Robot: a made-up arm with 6 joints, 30 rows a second.
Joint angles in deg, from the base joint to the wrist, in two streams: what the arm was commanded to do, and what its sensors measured. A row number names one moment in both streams.
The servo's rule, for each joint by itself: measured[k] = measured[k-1] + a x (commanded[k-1-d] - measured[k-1]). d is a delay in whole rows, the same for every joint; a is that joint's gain. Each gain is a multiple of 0.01, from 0.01 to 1. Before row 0 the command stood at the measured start. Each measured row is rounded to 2 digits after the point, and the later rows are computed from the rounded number. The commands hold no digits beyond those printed.
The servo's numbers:
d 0
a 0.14 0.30 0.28 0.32 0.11 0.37
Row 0, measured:
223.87, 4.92, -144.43, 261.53, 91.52, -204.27
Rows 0 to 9, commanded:
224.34, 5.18, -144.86, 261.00, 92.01, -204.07
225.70, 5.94, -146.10, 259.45, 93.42, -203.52
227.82, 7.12, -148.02, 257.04, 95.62, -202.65
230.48, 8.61, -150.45, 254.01, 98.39, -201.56
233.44, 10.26, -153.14, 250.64, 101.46, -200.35
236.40, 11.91, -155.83, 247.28, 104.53, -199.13
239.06, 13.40, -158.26, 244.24, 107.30, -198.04
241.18, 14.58, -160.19, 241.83, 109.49, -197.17
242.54, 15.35, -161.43, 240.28, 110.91, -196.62
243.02, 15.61, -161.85, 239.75, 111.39, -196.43
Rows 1 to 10, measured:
223.94, 5.00, -144.55, 261.36, 91.57, -204.20
224.19, 5.28, -144.98, 260.75, 91.77, -203.95
224.70, 5.83, -145.83, 259.56, 92.19, -203.47
225.51, 6.66, -147.12, 257.78, 92.87, -202.76
226.62, 7.74, -148.81, 255.50, 93.81, -201.87
227.99, 8.99, -150.78, 252.87, 94.99, -200.86
229.54, 10.31, -152.87, 250.11, 96.34, -199.82
231.17, 11.59, -154.92, 247.46, 97.79, -198.84
232.76, 12.72, -156.74, 245.16, 99.23, -198.02
234.20, 13.59, -158.17, 243.43, 100.57, -197.43

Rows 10 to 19, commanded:
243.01, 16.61, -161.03, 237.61, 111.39, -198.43
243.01, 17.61, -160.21, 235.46, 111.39, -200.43
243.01, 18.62, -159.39, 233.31, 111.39, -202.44
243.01, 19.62, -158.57, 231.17, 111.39, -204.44
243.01, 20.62, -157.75, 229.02, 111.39, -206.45
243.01, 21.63, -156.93, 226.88, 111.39, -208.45
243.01, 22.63, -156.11, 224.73, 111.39, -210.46
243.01, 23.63, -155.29, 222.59, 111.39, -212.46
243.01, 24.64, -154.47, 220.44, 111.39, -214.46
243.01, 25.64, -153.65, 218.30, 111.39, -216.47
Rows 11 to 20, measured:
235.43, 14.50, -158.97, 241.57, 101.76, -197.80
236.49, 15.43, -159.32, 239.61, 102.82, -198.77
237.40, 16.39, -159.34, 237.59, 103.76, -200.13
238.19, 17.36, -159.12, 235.54, 104.60, -201.72
238.86, 18.34, -158.74, 233.45, 105.35, -203.47
239.44, 19.33, -158.23, 231.35, 106.01, -205.31
239.94, 20.32, -157.64, 229.23, 106.60, -207.22
240.37, 21.31, -156.98, 227.11, 107.13, -209.16
240.74, 22.31, -156.28, 224.98, 107.60, -211.12
241.06, 23.31, -155.54, 222.84, 108.02, -213.10

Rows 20 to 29, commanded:
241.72, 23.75, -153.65, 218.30, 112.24, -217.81
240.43, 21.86, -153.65, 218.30, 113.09, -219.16
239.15, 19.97, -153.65, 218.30, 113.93, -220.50
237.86, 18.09, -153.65, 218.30, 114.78, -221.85
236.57, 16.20, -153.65, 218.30, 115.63, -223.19
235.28, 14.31, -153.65, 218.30, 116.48, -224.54
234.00, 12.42, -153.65, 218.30, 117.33, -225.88
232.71, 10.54, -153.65, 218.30, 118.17, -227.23
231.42, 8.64, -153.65, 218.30, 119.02, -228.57
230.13, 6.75, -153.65, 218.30, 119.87, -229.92
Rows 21 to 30, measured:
241.15, 23.44, -155.01, 221.39, 108.48, -214.84
241.05, 22.97, -154.63, 220.40, 108.99, -216.44
240.78, 22.07, -154.36, 219.73, 109.53, -217.94
240.37, 20.88, -154.16, 219.27, 110.11, -219.39
239.84, 19.48, -154.02, 218.96, 110.72, -220.80
239.20, 17.93, -153.92, 218.75, 111.35, -222.18
238.47, 16.28, -153.84, 218.61, 112.01, -223.55
237.66, 14.56, -153.79, 218.51, 112.69, -224.91
236.79, 12.78, -153.75, 218.44, 113.39, -226.26
235.86, 10.97, -153.72, 218.40, 114.10, -227.61

